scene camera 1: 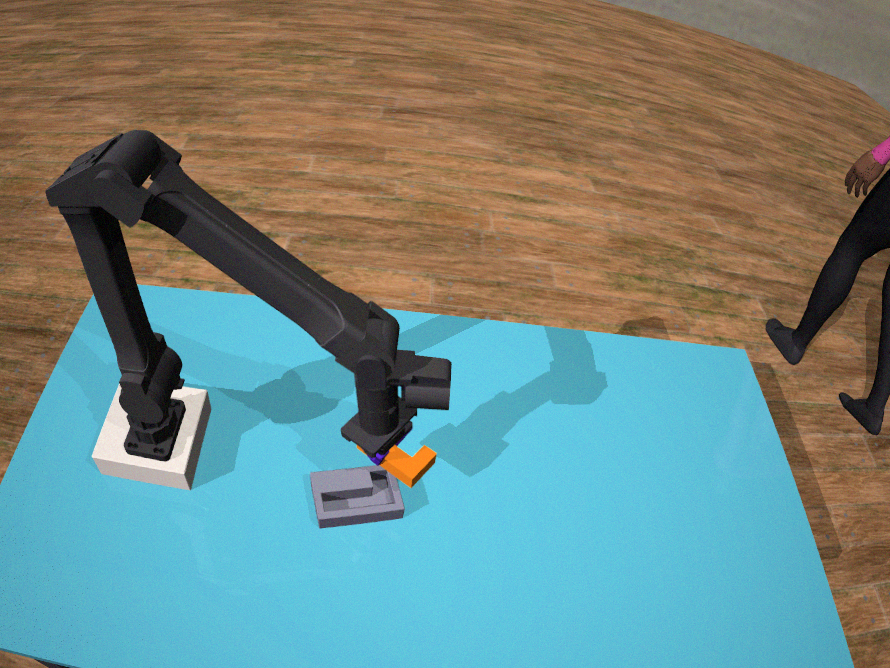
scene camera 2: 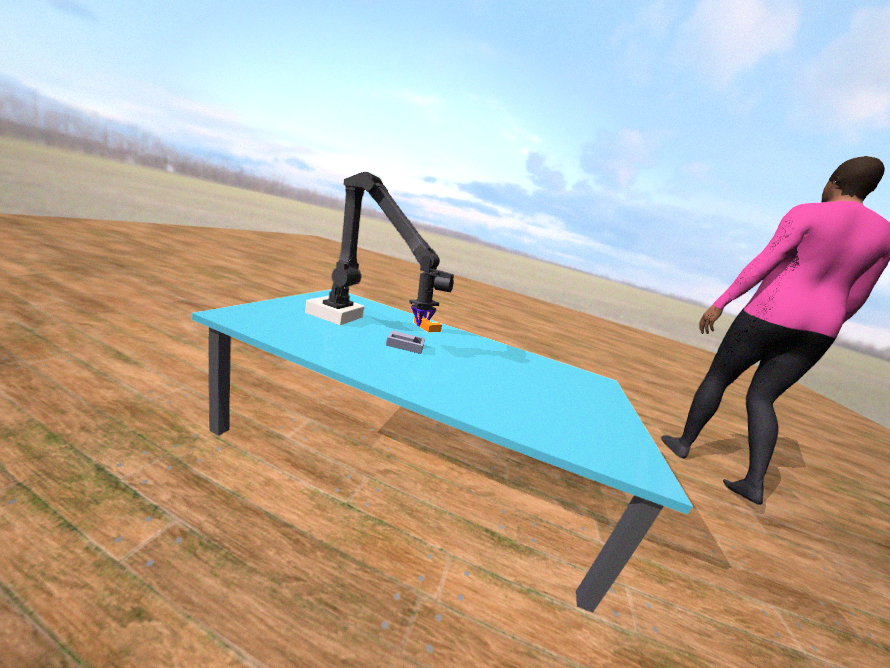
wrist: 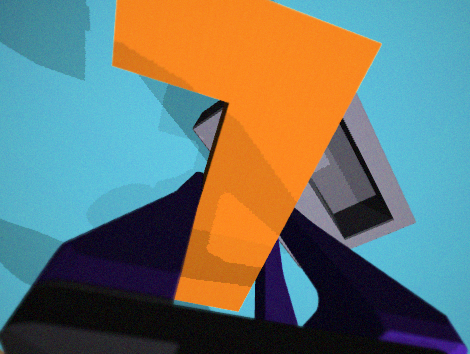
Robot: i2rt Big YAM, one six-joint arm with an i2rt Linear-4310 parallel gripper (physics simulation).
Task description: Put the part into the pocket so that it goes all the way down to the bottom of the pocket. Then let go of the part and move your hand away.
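Places are measured from the arm's base along level axes (x ahead, y left, z up), in metres.
Pixels of known places: gripper, fingertip midpoint: [scene camera 1: 382,456] [scene camera 2: 421,325] [wrist: 232,192]; arm's base, link origin: [scene camera 1: 156,429] [scene camera 2: 338,304].
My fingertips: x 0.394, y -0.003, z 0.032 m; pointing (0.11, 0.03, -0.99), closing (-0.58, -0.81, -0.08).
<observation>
For each thing: its top centre in the pictures, then the offset to it from my fingertips. Level surfaces: height alone.
- orange L-shaped part, top centre: [wrist: 196,199] [scene camera 1: 397,444] [scene camera 2: 428,319] 0.020 m ahead, 0.002 m left, 0.034 m up
- grey block, top centre: [wrist: 311,179] [scene camera 1: 356,490] [scene camera 2: 407,337] 0.035 m back, 0.039 m right, 0.052 m down
- blue table, surface height: 0.088 m down
The orange L-shaped part [scene camera 1: 411,468] [scene camera 2: 430,326] [wrist: 260,90] is held by its long arm between the purple fingers of my gripper [scene camera 1: 378,457] [scene camera 2: 422,319] [wrist: 232,192], which is shut on it. The part is above the table, and its short arm points away from the fingers. The grey block [scene camera 1: 360,515] [scene camera 2: 404,345] [wrist: 395,205] with the L-shaped pocket lies on the table, in scene camera 1 below and to the left of the part. In the wrist view the part hides much of the block; one end of the pocket shows at the right.
The arm's white base block [scene camera 1: 143,474] [scene camera 2: 334,312] stands at the left of the blue table [scene camera 1: 611,503] [scene camera 2: 503,402]. A person [scene camera 1: 855,244] [scene camera 2: 812,273] in a pink top and black trousers stands on the floor beyond the table's right end.
</observation>
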